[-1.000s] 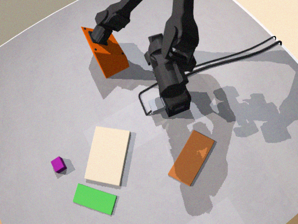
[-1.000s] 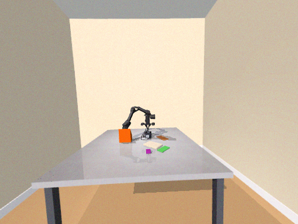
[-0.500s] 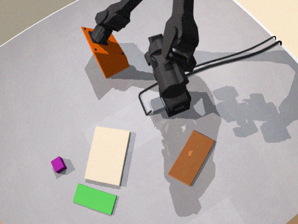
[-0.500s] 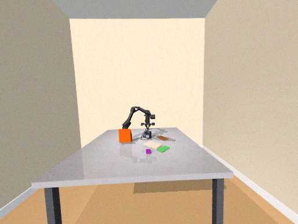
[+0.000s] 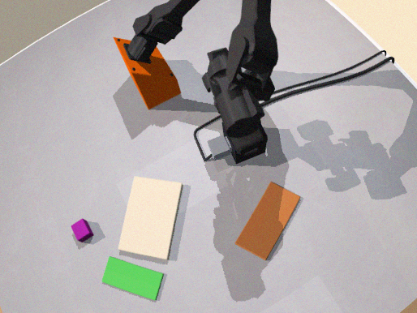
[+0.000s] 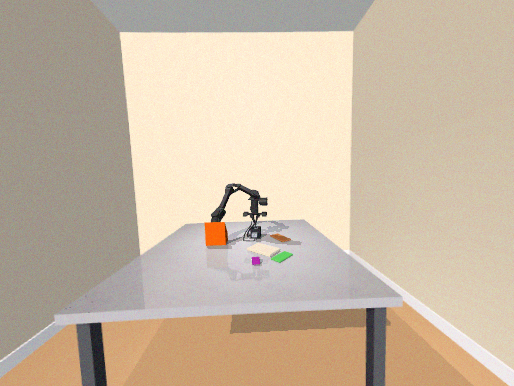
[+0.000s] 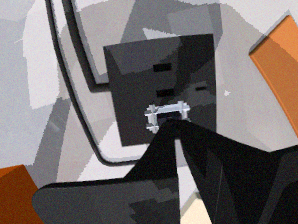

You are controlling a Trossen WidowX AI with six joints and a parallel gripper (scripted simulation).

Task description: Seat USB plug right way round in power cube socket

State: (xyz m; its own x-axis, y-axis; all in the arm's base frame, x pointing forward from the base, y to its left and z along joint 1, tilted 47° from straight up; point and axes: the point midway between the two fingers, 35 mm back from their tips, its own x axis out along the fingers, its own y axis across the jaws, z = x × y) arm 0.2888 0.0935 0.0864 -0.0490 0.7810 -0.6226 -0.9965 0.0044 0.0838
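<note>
Now: gripper tip 20 mm above the dark USB plug. Round my gripper tip: white-framed socket 40 mm below; then orange plastic piece 190 mm ahead, 100 mm below, 20 mm to the right; then cream slab 260 mm to the right, 100 mm below, 70 mm ahead.
</note>
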